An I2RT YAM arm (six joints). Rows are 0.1 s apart.
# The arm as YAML. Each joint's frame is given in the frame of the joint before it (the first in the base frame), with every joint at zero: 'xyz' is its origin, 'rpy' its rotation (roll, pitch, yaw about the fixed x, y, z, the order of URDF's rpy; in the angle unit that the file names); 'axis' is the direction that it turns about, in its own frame. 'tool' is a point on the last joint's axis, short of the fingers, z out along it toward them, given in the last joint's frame.
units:
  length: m
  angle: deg
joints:
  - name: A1
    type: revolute
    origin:
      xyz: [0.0, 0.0, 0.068]
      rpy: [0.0, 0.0, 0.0]
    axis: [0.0, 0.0, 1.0]
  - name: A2
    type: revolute
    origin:
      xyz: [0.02, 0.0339, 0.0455]
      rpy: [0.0, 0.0, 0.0]
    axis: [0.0, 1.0, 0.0]
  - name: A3
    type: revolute
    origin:
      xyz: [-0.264, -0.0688, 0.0]
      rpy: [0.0, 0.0, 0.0]
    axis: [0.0, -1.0, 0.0]
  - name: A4
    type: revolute
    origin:
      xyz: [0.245, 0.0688, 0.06]
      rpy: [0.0, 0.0, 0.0]
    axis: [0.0, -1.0, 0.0]
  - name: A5
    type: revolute
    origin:
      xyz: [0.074, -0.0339, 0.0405]
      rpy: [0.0, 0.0, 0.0]
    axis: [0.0, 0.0, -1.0]
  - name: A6
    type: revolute
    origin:
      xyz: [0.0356, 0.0, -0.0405]
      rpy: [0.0, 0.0, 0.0]
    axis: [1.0, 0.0, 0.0]
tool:
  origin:
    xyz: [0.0, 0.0, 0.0]
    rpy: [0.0, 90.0, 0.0]
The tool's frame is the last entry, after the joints.
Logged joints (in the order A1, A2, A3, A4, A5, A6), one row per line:
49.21, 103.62, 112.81, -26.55, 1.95, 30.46
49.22, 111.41, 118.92, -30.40, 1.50, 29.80
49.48, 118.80, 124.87, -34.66, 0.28, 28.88
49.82, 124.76, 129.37, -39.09, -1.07, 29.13
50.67, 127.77, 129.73, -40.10, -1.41, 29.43
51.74, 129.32, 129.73, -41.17, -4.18, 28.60
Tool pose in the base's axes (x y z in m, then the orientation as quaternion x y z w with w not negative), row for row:
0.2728, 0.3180, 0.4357, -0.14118, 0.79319, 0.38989, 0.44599
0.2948, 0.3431, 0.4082, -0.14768, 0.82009, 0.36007, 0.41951
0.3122, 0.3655, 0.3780, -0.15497, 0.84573, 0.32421, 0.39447
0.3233, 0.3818, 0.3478, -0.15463, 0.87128, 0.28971, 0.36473
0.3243, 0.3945, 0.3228, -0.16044, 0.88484, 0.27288, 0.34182
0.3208, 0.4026, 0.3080, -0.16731, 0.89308, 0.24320, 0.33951
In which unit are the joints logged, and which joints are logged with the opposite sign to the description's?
The joints are logged in degrees. Opposite sign: A5.
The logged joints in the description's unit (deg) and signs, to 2 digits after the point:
49.21, 103.62, 112.81, -26.55, -1.95, 30.46
49.22, 111.41, 118.92, -30.40, -1.50, 29.80
49.48, 118.80, 124.87, -34.66, -0.28, 28.88
49.82, 124.76, 129.37, -39.09, 1.07, 29.13
50.67, 127.77, 129.73, -40.10, 1.41, 29.43
51.74, 129.32, 129.73, -41.17, 4.18, 28.60

